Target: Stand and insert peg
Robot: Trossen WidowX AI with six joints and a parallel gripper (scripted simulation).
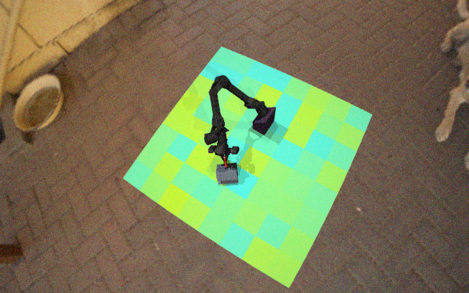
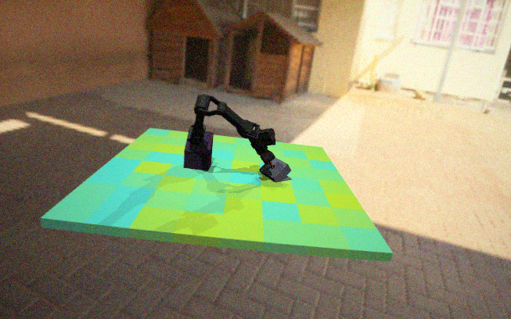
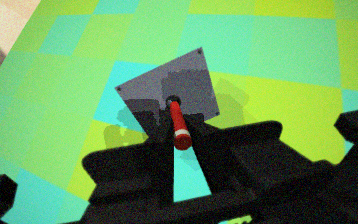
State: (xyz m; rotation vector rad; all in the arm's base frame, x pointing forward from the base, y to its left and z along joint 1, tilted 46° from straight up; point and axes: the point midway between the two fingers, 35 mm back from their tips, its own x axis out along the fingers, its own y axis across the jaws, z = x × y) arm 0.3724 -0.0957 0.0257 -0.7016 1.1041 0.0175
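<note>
The grey sloped panel lies 60 mm below my gripper tip, 40 mm ahead of it and 30 mm to the left of it. Round my gripper tip: red peg (10 mm to the right, 10 mm behind, 10 mm above).
</note>
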